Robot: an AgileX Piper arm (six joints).
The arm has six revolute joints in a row. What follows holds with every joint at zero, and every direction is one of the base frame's. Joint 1 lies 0.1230 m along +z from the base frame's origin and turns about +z. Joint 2 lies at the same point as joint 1 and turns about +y. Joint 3 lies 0.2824 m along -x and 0.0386 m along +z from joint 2 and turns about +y. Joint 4 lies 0.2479 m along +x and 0.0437 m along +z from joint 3 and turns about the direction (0.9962, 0, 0.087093). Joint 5 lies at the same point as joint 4 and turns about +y. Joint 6 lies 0.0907 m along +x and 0.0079 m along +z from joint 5 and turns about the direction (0.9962, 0, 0.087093). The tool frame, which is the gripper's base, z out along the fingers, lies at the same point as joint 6; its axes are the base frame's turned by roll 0.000, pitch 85.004 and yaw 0.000 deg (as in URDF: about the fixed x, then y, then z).
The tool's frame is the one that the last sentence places.
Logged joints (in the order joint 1, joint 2, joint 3, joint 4, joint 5, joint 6), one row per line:
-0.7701, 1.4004, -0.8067, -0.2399, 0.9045, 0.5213
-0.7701, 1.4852, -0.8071, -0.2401, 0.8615, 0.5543
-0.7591, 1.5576, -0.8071, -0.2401, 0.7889, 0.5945
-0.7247, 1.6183, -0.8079, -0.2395, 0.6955, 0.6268
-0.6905, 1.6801, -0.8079, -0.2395, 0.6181, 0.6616
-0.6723, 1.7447, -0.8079, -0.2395, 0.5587, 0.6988
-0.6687, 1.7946, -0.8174, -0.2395, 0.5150, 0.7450
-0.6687, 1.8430, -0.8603, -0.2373, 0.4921, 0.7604
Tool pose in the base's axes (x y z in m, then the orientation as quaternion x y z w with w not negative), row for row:
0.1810, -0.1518, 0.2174, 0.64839, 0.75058, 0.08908, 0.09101
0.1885, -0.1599, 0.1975, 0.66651, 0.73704, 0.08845, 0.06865
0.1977, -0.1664, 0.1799, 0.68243, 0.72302, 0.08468, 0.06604
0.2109, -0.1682, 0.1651, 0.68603, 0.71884, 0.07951, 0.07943
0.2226, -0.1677, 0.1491, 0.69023, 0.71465, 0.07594, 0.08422
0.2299, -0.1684, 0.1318, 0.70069, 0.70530, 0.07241, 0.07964
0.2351, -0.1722, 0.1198, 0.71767, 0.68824, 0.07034, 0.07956
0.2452, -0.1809, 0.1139, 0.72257, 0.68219, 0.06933, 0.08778
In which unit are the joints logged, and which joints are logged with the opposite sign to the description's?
The joints are logged in radians. Opposite sign: joint 4.
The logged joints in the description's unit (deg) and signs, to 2 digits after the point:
-44.12, 80.24, -46.22, 13.75, 51.82, 29.87
-44.12, 85.10, -46.24, 13.76, 49.36, 31.76
-43.49, 89.24, -46.24, 13.76, 45.20, 34.06
-41.52, 92.72, -46.29, 13.72, 39.85, 35.91
-39.56, 96.26, -46.29, 13.72, 35.41, 37.91
-38.52, 99.96, -46.29, 13.72, 32.01, 40.04
-38.31, 102.82, -46.83, 13.72, 29.51, 42.69
-38.31, 105.60, -49.29, 13.60, 28.20, 43.57

